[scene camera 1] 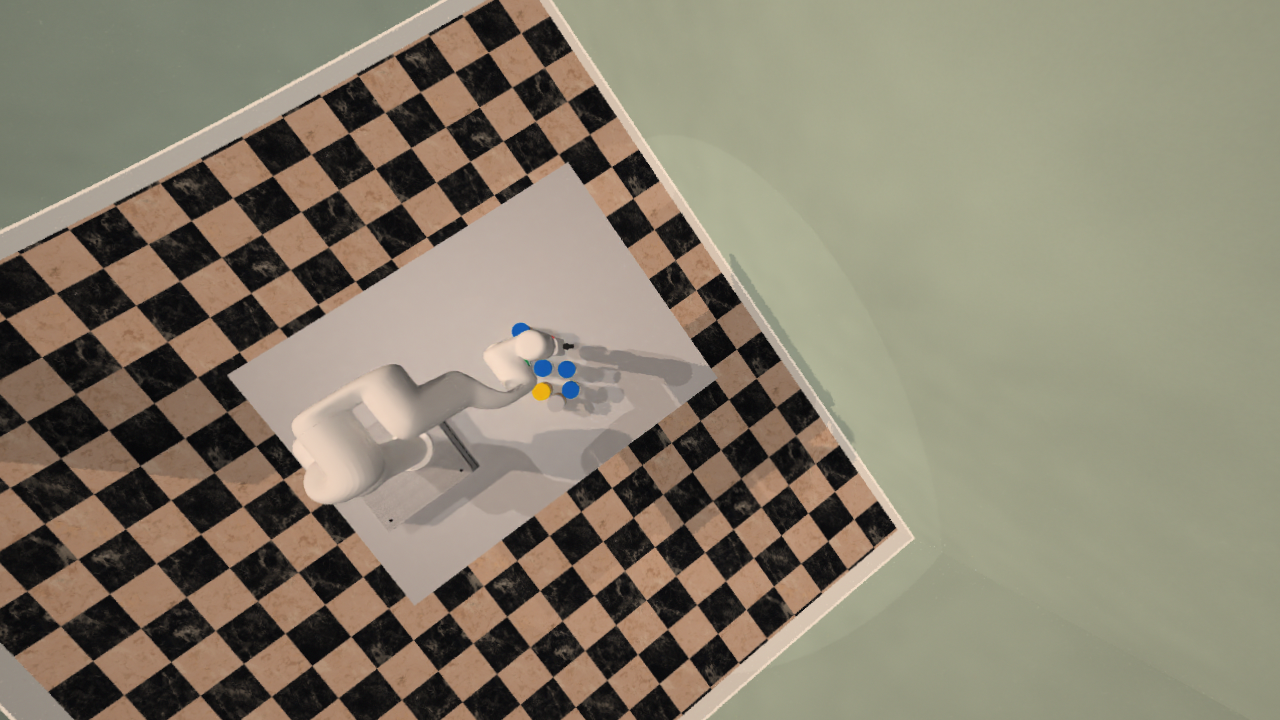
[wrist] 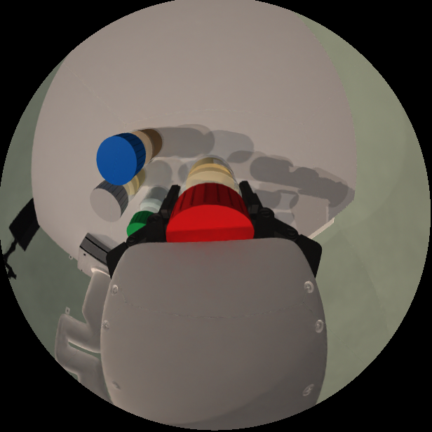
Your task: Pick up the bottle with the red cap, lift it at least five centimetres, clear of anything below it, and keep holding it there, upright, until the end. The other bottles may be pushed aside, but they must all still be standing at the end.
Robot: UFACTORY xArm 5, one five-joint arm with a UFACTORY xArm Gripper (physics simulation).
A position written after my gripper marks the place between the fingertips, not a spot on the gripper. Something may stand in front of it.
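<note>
My gripper (wrist: 210,194), visible. Red-capped bottle (wrist: 209,207), likewise.
</note>
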